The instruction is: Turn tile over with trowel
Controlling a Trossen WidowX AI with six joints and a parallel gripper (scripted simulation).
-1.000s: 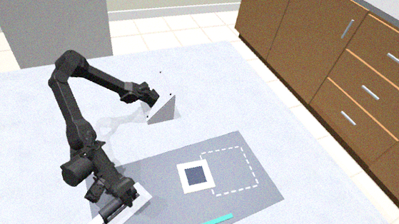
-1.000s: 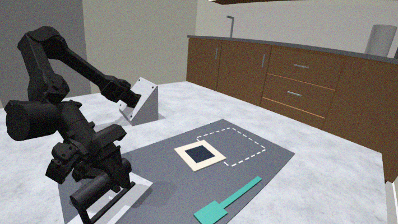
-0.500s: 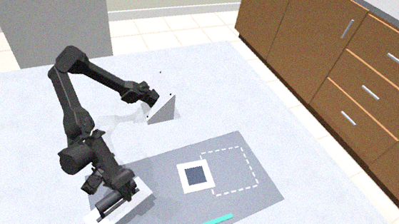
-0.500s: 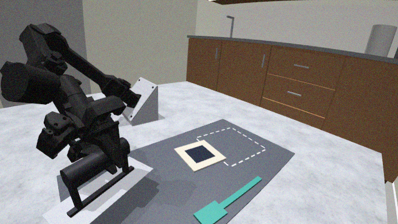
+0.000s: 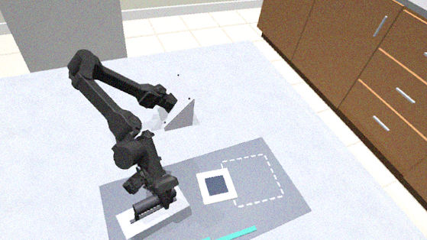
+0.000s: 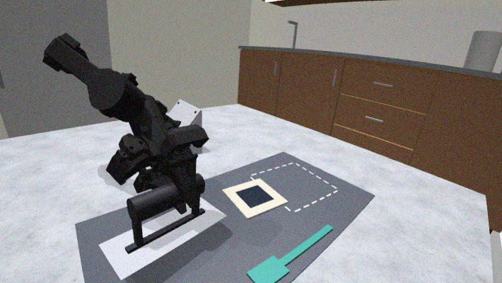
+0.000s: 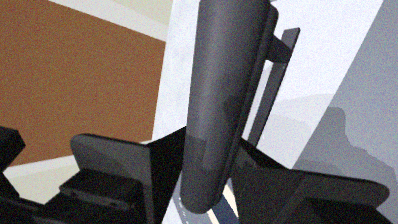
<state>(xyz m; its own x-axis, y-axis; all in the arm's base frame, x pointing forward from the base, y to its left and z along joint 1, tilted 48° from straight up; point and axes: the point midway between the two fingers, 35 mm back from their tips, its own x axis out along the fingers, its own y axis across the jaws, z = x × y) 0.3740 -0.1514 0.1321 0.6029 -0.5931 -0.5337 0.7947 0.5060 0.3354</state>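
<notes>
Right now my gripper tip is 150 mm to the right of the grey mat and 120 mm above it. The rest, counted from my gripper tip: teal flat tool: 130 mm ahead, 110 mm to the left, 90 mm below; tile: 30 mm behind, 200 mm to the left, 90 mm below.
</notes>
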